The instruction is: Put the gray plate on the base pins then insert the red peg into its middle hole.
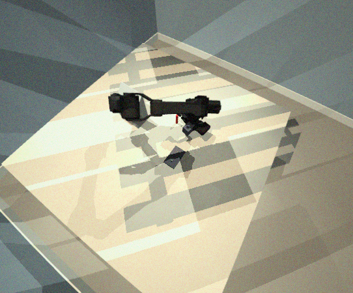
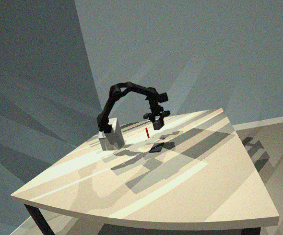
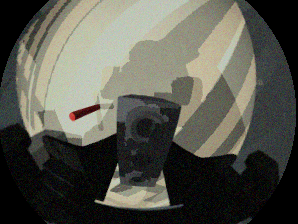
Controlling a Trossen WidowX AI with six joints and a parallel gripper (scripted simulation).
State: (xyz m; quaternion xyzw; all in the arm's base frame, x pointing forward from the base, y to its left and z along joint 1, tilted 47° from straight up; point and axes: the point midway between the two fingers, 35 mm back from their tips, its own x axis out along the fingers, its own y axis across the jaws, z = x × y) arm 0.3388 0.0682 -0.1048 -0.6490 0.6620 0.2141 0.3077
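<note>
Right now the dark base is 170 mm to the right of my gripper tip, 80 mm below it and 20 mm ahead of it. Also, from my gripper tip: gray plate (30 mm above); then red peg (110 mm behind, 40 mm below, 20 mm to the left).
</note>
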